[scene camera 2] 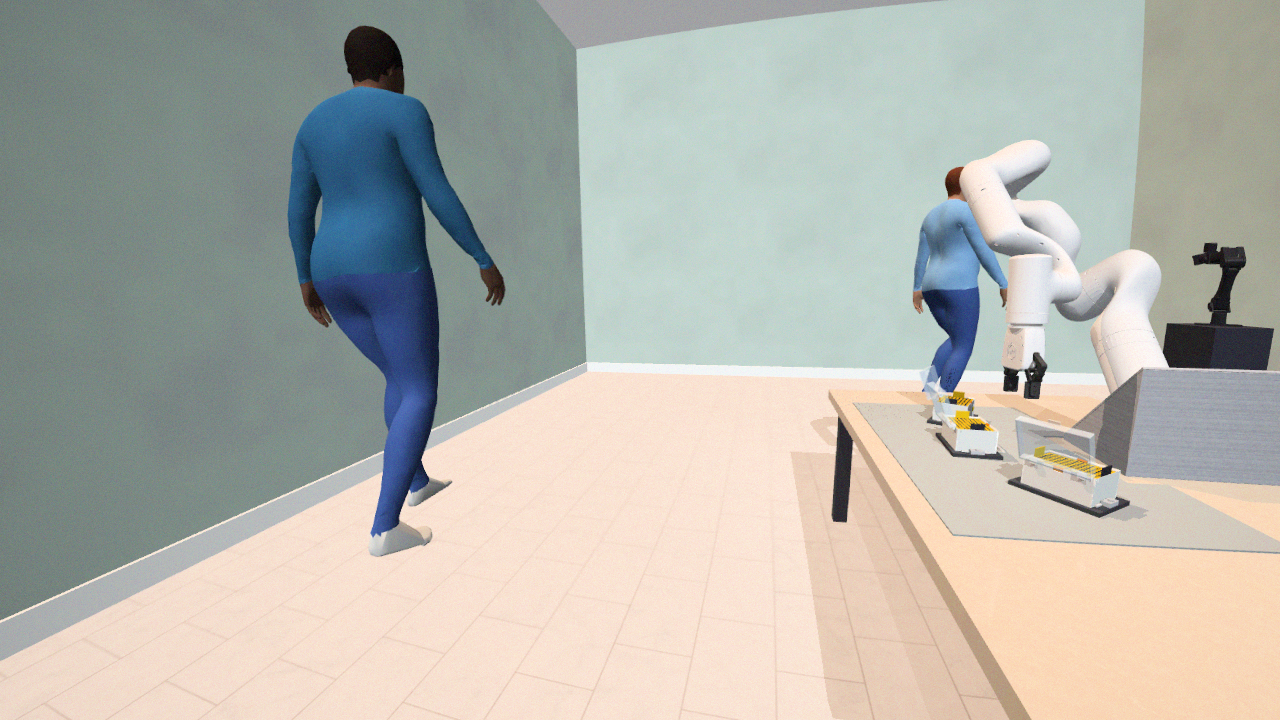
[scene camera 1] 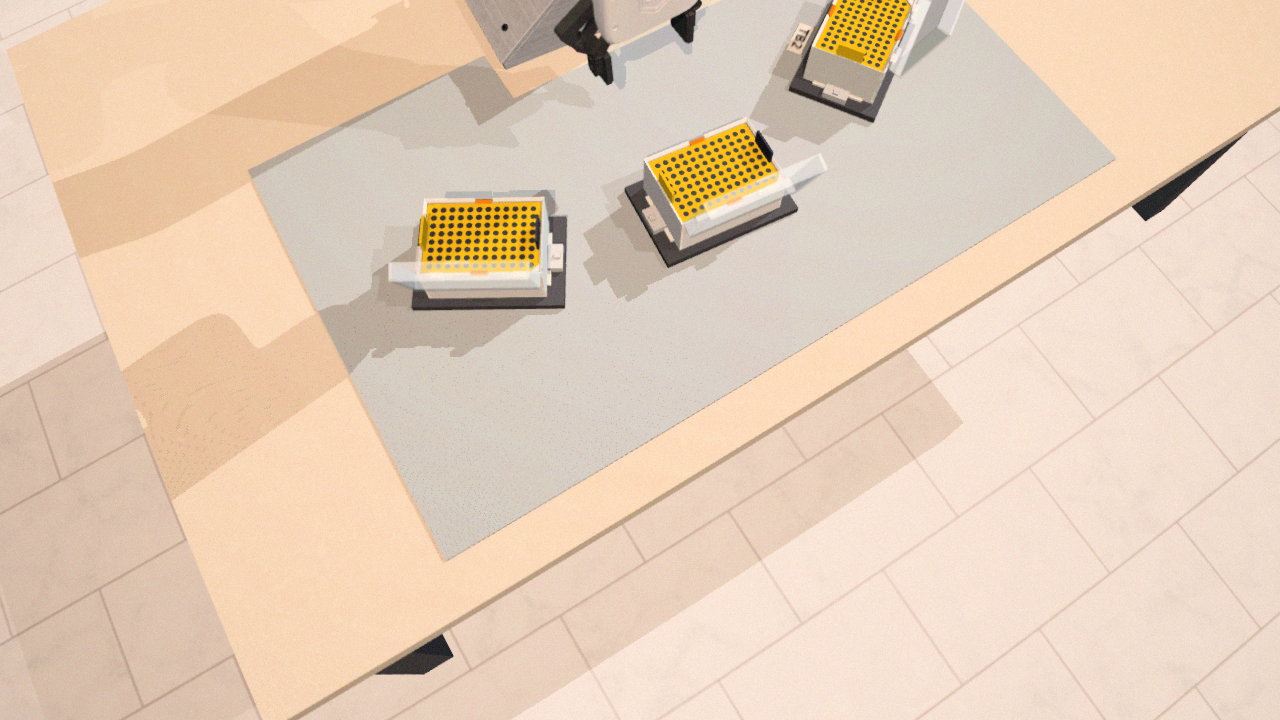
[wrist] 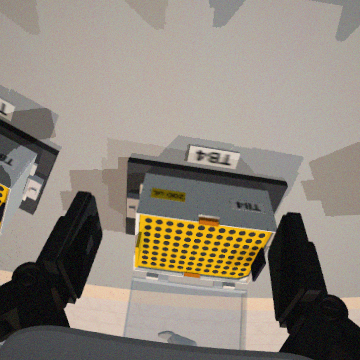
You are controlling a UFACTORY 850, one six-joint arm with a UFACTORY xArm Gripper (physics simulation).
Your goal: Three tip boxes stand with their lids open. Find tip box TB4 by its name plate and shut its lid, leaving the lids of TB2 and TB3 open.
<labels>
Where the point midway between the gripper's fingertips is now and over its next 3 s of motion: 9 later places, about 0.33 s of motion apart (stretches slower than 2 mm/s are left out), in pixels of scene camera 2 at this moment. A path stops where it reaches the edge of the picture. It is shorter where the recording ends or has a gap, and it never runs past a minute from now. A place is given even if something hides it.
My gripper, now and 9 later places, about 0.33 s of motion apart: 1020, 395; 1023, 374; 985, 376; 927, 374; 919, 393; 920, 392; 928, 392; 933, 392; 938, 392; 944, 393
</labels>
